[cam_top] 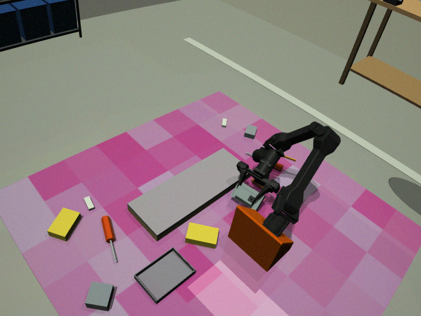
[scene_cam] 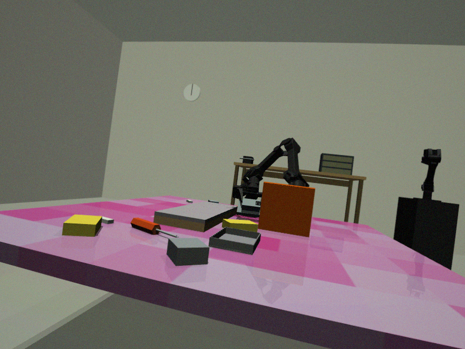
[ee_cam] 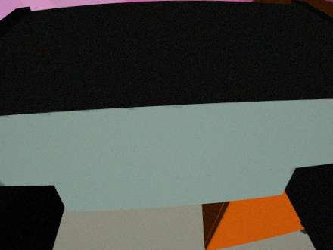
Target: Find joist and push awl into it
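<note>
Now: the awl 140 mm to the right of my gripper tip, 70 mm below it and 20 mm behind it. From my gripper tip the other things lie so: indicator light 30 mm behind, 10 mm to the left, 10 mm above; thin stick 390 mm to the right, 80 mm below, 70 mm ahead; stud finder 20 mm behind, 10 mm below.
</note>
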